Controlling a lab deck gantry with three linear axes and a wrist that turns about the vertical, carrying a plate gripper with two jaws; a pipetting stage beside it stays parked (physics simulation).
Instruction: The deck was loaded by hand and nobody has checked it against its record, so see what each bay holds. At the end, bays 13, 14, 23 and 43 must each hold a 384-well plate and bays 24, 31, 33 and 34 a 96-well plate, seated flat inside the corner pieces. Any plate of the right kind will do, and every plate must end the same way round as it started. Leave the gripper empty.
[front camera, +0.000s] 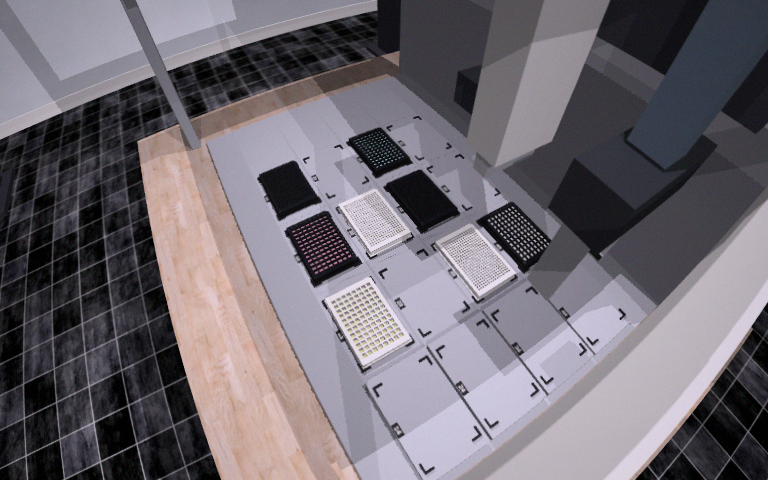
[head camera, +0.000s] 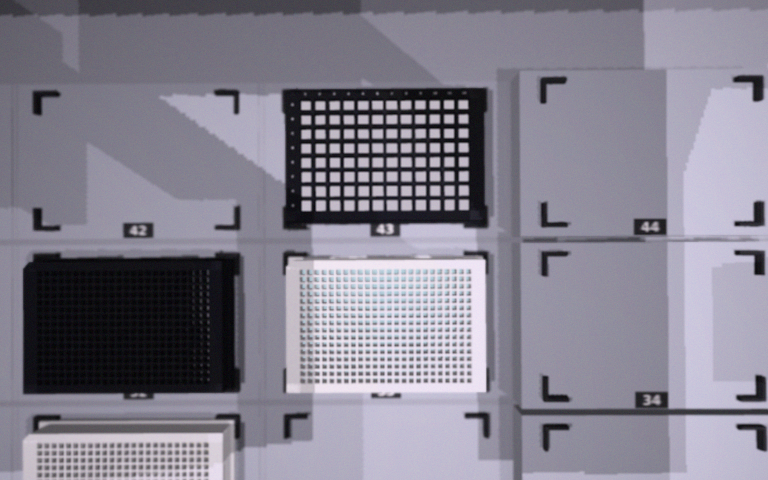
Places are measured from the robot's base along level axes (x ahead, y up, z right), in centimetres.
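Pixels of known places: gripper, fingertip midpoint: (front camera: 566, 267); robot's base, origin of the base link: (front camera: 259, 179).
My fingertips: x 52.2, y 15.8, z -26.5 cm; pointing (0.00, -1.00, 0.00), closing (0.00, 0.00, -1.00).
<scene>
Ahead of a thing's pixels: the offset from my fingertips to its top centre. Level surfaces: height alone.
In the head view a black 96-well plate @(dz -9.9, dx -13.0, dy -14.4 cm) (head camera: 384, 155) (front camera: 515, 234) is in bay 43, a white 384-well plate @(dz +0.8, dx -13.0, dy -14.4 cm) (head camera: 385, 328) (front camera: 475, 260) in bay 33 and a black 384-well plate @(dz +0.8, dx -29.4, dy -14.4 cm) (head camera: 121, 325) (front camera: 421, 199) in bay 32. A white 384-well plate @(dz +11.5, dx -29.4, dy -14.4 cm) (front camera: 375, 220) (head camera: 121, 458) is in bay 22. The front view shows a teal-welled black 96-well plate @(dz +0.8, dx -45.8, dy -14.4 cm) (front camera: 379, 150) in bay 31, a black plate @(dz +22.2, dx -45.8, dy -14.4 cm) (front camera: 288, 188) in bay 11, a pink-welled 96-well plate @(dz +22.2, dx -29.4, dy -14.4 cm) (front camera: 322, 246) in bay 12 and a yellow-welled white 96-well plate @(dz +22.2, dx -13.0, dy -14.4 cm) (front camera: 368, 322) in bay 13. My gripper's body shows at right; its jaws are hidden.
Bays 14, 21, 23, 24, 34, 41, 42 and 44 hold no plate. Black corner pieces mark the bays on the grey deck @(dy -15.8 cm) (front camera: 249, 186). A pale column (front camera: 532, 84) rises behind the deck, and a blue-grey column (front camera: 702, 79) stands on the gripper's dark body.
</scene>
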